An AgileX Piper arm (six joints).
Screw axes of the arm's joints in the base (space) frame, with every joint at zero. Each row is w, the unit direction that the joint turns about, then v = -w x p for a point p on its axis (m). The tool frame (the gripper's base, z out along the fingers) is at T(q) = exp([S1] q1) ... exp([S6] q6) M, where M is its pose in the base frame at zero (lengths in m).
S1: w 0 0 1 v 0.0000 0.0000 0.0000
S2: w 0 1 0 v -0.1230 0.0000 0.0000
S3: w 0 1 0 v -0.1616 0.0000 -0.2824
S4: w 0.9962 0 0.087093 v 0.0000 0.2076 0.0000
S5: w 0 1 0 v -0.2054 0.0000 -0.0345
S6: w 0.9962 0 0.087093 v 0.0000 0.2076 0.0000
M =
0.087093 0 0.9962 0.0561
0 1 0 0.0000
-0.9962 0 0.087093 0.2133
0 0 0 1
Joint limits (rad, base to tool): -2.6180..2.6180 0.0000..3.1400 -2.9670..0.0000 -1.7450..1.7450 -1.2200..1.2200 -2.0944..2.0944
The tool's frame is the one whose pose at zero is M.
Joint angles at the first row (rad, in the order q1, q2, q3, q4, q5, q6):
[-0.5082, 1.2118, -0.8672, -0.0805, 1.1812, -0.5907]
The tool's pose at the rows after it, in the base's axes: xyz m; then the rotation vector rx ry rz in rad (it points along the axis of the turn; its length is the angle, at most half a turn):
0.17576, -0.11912, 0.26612, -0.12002, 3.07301, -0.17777
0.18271, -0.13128, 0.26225, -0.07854, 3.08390, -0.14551
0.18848, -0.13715, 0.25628, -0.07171, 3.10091, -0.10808
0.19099, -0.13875, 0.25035, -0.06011, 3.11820, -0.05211
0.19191, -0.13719, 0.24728, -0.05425, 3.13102, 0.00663
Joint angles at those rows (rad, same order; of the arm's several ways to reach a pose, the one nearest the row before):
[-0.5701, 1.2751, -0.9080, -0.0645, 1.1753, -0.6268]
[-0.6050, 1.3298, -0.9396, -0.0485, 1.1696, -0.6392]
[-0.6161, 1.3725, -0.9548, -0.0361, 1.1685, -0.6494]
[-0.6231, 1.3994, -0.9567, -0.0144, 1.1774, -0.6564]
[-0.6243, 1.4123, -0.9567, 0.0101, 1.1969, -0.6626]

